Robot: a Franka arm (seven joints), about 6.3 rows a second.
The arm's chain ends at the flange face. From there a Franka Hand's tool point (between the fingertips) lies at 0.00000 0.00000 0.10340 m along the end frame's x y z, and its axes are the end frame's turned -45 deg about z.
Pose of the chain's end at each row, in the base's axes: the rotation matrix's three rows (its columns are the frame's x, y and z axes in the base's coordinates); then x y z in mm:
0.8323 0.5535 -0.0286; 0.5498 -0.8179 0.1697; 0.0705 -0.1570 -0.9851; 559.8 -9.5 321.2
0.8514 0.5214 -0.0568; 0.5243 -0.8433 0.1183; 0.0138 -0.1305 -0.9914; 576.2 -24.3 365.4
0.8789 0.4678 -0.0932; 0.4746 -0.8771 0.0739; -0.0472 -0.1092 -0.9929; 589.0 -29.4 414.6
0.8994 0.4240 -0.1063; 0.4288 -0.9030 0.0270; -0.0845 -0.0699 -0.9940; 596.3 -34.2 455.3
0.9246 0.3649 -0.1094; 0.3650 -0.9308 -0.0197; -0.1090 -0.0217 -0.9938; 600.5 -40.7 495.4
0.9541 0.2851 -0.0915; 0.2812 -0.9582 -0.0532; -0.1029 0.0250 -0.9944; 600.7 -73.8 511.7
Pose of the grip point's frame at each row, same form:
0.1971 0.9799 -0.0286; 0.9671 -0.1896 0.1697; 0.1609 -0.0612 -0.9851; 556.8 8.0 219.3
0.2333 0.9707 -0.0568; 0.9670 -0.2256 0.1183; 0.1020 -0.0825 -0.9914; 570.3 -12.1 262.9
0.2907 0.9523 -0.0932; 0.9558 -0.2846 0.0739; 0.0438 -0.1106 -0.9929; 579.4 -21.8 311.9
0.3362 0.9358 -0.1063; 0.9417 -0.3353 0.0270; -0.0103 -0.1092 -0.9940; 585.3 -31.4 352.5
0.3958 0.9118 -0.1094; 0.9163 -0.4001 -0.0197; -0.0617 -0.0924 -0.9938; 589.2 -42.7 392.6
0.4731 0.8762 -0.0915; 0.8764 -0.4787 -0.0532; -0.0904 -0.0551 -0.9944; 591.2 -79.3 408.9

